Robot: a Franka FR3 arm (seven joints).
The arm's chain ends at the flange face. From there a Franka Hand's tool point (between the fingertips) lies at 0.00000 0.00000 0.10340 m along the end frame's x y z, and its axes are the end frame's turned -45 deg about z.
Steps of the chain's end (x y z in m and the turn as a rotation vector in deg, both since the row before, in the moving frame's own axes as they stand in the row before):
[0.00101, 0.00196, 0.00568, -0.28, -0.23, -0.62]
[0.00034, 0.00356, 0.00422, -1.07, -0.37, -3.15]
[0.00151, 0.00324, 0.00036, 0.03, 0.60, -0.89]
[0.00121, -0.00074, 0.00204, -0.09, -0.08, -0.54]
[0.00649, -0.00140, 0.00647, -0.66, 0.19, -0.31]
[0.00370, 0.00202, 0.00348, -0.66, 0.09, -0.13]
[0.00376, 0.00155, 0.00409, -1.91, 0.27, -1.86]
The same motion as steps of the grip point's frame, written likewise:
[-0.00132, 0.00217, 0.00568, -0.04, -0.36, -0.62]
[-0.00409, 0.00370, 0.00420, -0.49, -1.02, -3.15]
[-0.00041, 0.00408, 0.00035, -0.40, 0.45, -0.89]
[0.00116, 0.00035, 0.00204, -0.01, -0.12, -0.54]
[0.00498, 0.00469, 0.00646, -0.60, -0.33, -0.31]
[0.00046, 0.00500, 0.00347, -0.53, -0.40, -0.13]
[-0.00048, 0.00657, 0.00403, -1.54, -1.16, -1.86]

